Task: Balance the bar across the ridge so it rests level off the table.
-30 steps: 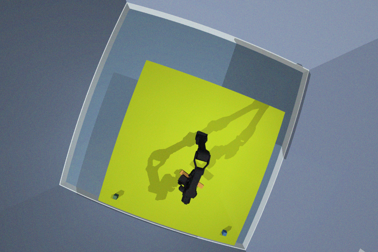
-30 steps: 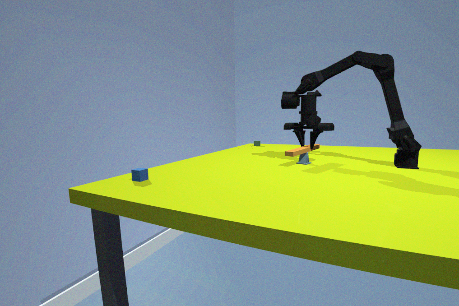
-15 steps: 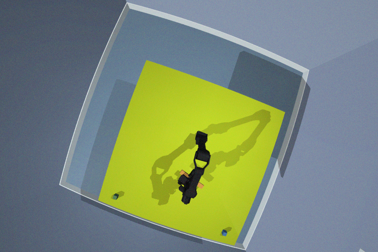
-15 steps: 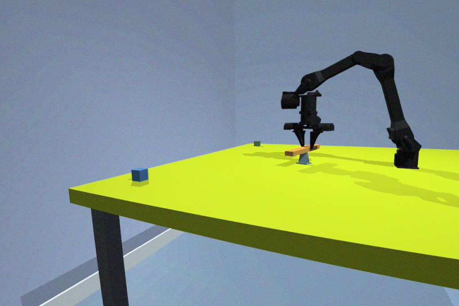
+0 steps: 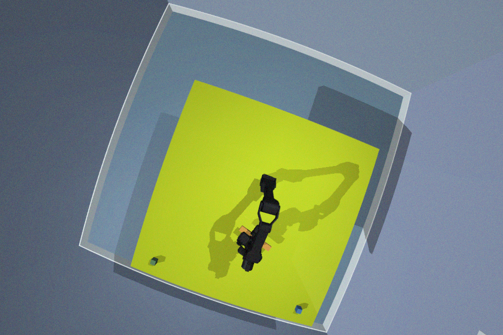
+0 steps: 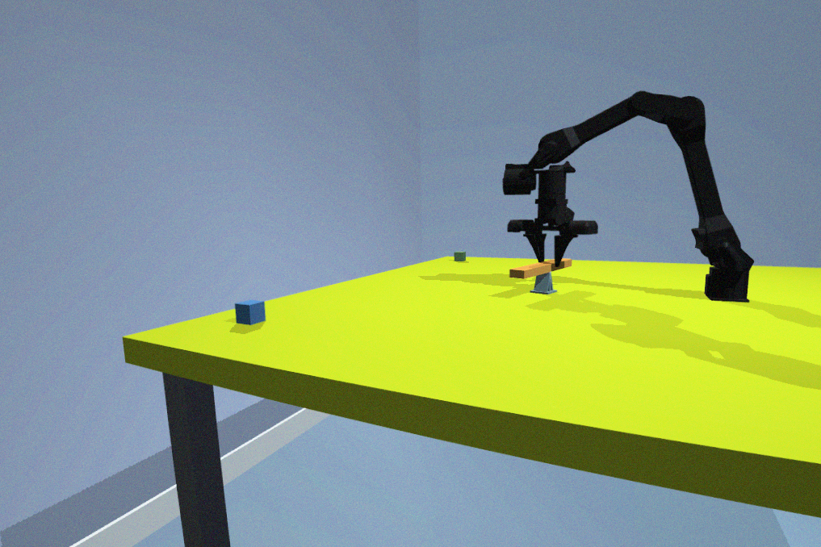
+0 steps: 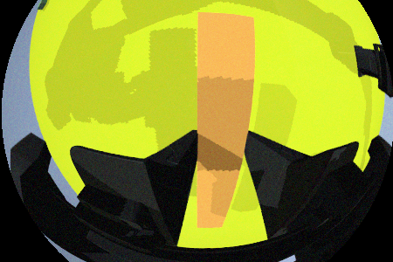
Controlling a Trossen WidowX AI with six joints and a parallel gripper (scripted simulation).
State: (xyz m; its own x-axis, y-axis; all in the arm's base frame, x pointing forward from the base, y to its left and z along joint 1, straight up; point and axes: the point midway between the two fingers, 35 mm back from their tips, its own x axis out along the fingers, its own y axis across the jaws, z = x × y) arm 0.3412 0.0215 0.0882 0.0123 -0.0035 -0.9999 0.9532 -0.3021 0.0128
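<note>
Now: the orange bar 1 cm ahead of my gripper tip and 3 cm to the left of it. From my gripper tip the other things lie so: green cube 40 cm ahead, 52 cm to the right, 4 cm below; then blue cube 40 cm ahead, 48 cm to the left, 4 cm below.
</note>
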